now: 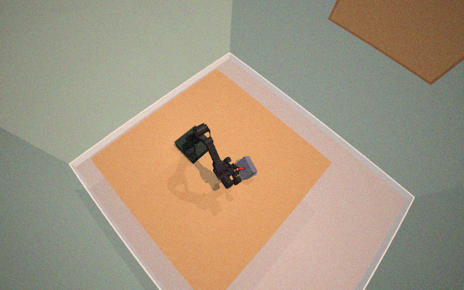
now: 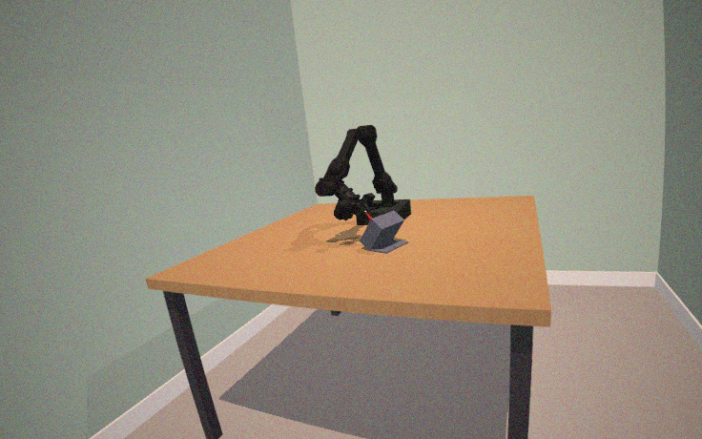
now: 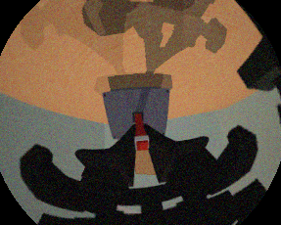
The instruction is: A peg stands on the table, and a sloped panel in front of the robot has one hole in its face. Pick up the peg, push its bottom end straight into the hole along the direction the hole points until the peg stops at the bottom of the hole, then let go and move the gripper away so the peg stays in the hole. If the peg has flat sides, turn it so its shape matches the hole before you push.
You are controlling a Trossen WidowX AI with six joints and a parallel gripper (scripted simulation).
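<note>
Now: gripper tip 2 cm short of the grey-blue panel block, 5 cm to the right of it and 4 cm above it. Also, from my gripper tip: red peg 1 cm to the right, 1 cm above.
</note>
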